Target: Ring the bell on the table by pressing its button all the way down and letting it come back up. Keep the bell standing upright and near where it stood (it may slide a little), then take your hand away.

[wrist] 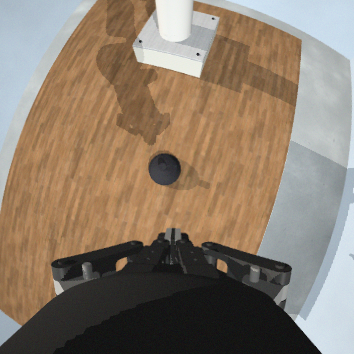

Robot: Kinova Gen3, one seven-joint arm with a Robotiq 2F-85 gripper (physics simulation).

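Pixels of known places: gripper, between the fingertips: (172, 237); arm's base, origin of its link: (174, 30).
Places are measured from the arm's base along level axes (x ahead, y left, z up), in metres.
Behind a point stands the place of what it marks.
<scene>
The bell (165, 169) @(x 0.388, y 0.099, z -0.024 m) is a dark, round, dome-shaped thing standing on the wooden table near the middle of the wrist view. A small knob, its button, shows at its top, seen from above. Its shadow falls to the right on the wood. My gripper (172, 237) @(x 0.465, y 0.149, z 0.207 m) is shut and empty, its fingertips together at the lower middle of the view. The fingertips appear below the bell in the picture and apart from it, above the table. The underside of the bell is hidden.
The arm's white base column (174, 20) @(x 0.042, y 0.014, z 0.068 m) stands on a grey-white block (172, 59) @(x 0.089, y 0.021, z -0.023 m) at the top of the view. The wooden table (235, 150) @(x 0.277, y 0.262, z -0.070 m) has a curved-looking edge at left and right, with grey floor beyond it. Arm shadows lie on the wood.
</scene>
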